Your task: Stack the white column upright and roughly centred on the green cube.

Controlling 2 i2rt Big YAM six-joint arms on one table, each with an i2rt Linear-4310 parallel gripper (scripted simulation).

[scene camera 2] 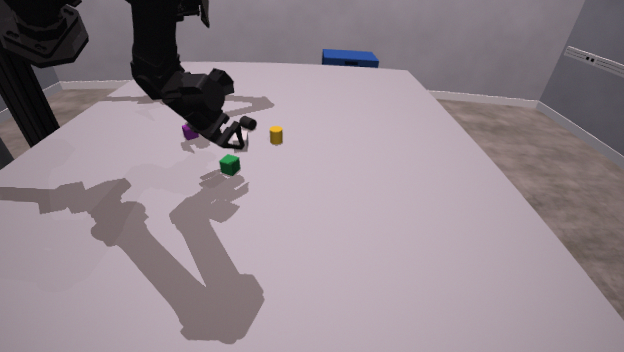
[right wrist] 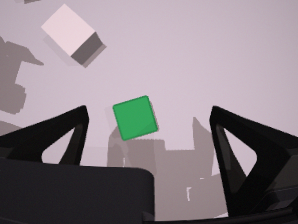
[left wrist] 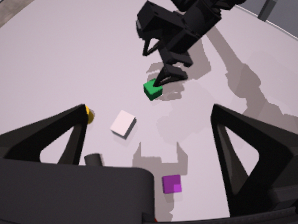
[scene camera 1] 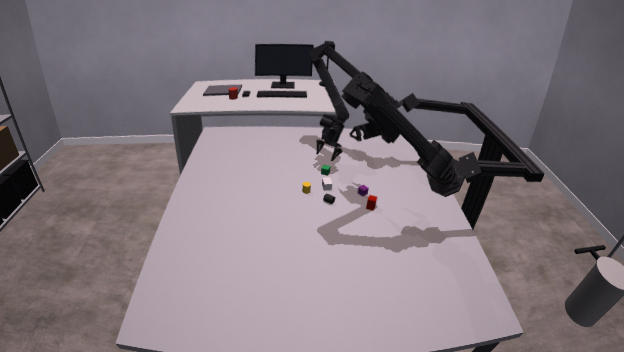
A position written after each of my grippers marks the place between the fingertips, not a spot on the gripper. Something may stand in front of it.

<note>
In view: my left gripper (left wrist: 149, 111), my right gripper (scene camera 2: 231, 141) and a green cube (right wrist: 135, 118).
My right gripper shows as well in the right wrist view (right wrist: 149, 112) and in the left wrist view (left wrist: 149, 70).
</note>
